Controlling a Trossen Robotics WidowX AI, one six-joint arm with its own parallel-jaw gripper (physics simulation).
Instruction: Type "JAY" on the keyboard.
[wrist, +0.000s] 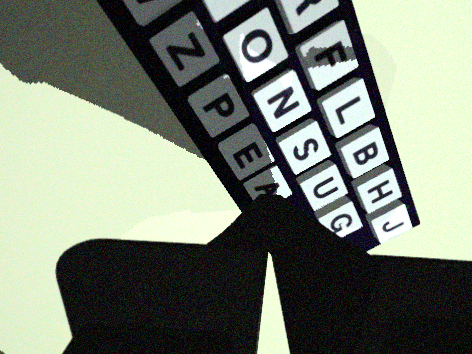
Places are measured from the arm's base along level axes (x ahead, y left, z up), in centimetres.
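Pixels of known places: gripper, fingertip midpoint: (268, 204).
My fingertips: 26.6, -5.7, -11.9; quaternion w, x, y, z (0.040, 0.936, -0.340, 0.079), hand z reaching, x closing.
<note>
Ahead of a thing's pixels: the offset from my fingertips to its top centre, as dx, dy, dz. "spot": to the spot under its first point. Level surfaces: height alone.
The keyboard @[spot: +2.4, -5.0, -0.1] (369, 242) is a dark board with pale square letter keys, running from the top of the view to the lower right. The J key @[+3.6, -4.2, +0.4] (392, 226) is at its near right corner, next to the H key @[+3.9, -2.3, +0.4] (380, 191). The A key @[+0.4, +0.6, +0.0] (267, 188) is at the near left end, beside the E key @[+0.7, +2.5, +0.4] (246, 153); its lower part is hidden by the fingertips. The Y key cannot be made out. My black gripper (268, 204) is shut and empty, its tips overlapping the A key in the view. Whether they touch it cannot be told.
Other keys include G @[spot: +1.9, -2.6, +0.4] (341, 223), U @[spot: +2.1, -0.6, +0.4] (323, 189), S @[spot: +2.4, +1.3, +0.4] (304, 148) and P @[spot: +0.9, +4.4, +0.4] (218, 106). A pale table top @[dz -1.2] (75, 175) surrounds the board. A broad grey shadow (75, 55) lies to the upper left and covers part of the left key row.
</note>
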